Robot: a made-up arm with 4 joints.
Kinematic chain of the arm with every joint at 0, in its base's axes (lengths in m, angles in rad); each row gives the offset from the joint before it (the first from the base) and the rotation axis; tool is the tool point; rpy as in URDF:
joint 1: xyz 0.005 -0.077 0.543 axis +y
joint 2: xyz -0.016 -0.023 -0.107 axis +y
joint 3: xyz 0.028 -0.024 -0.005 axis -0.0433 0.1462 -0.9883
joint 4: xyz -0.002 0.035 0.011 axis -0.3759 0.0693 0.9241
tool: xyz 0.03 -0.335 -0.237 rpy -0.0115 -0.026 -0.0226
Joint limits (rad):
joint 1: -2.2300..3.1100
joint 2: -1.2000..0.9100
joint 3: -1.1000..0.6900
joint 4: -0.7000..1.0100
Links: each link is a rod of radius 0.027 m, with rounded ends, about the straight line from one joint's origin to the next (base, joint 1, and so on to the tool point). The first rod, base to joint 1, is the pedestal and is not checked.
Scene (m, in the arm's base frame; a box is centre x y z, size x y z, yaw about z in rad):
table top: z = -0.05
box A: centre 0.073 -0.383 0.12 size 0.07 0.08 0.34 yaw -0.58
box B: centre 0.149 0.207 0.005 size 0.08 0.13 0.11 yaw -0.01
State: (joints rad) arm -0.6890 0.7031 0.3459 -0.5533
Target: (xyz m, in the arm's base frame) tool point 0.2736 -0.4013 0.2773
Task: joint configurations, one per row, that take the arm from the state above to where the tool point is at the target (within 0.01 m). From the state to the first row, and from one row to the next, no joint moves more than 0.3 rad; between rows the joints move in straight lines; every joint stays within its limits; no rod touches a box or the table.
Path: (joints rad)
1: -0.7995 0.4495 0.4606 -0.6022
2: -0.9099 0.1958 0.5753 -0.6511
3: -1.0204 -0.0578 0.6900 -0.7000
4: -1.0012 0.0856 0.4516 -0.5635
5: -0.9820 0.2291 0.2131 -0.4270
6: -0.9628 0.3725 -0.0253 -0.2905
7: -0.9436 0.5159 -0.2638 -0.1540

